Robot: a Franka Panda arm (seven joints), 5 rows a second.
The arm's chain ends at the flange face. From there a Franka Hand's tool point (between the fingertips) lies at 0.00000 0.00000 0.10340 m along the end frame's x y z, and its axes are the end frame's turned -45 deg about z.
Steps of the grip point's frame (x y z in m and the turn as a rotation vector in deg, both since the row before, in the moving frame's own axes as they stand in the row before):
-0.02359, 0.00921, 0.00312, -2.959, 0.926, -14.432
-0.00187, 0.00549, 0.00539, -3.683, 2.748, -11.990
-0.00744, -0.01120, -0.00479, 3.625, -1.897, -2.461
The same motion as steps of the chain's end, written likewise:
-0.01540, 0.02125, 0.00327, -1.438, 2.747, -14.432
-0.00570, 0.00488, 0.00572, -0.661, 4.547, -11.990
-0.00609, -0.00061, -0.00453, 1.222, -3.905, -2.461

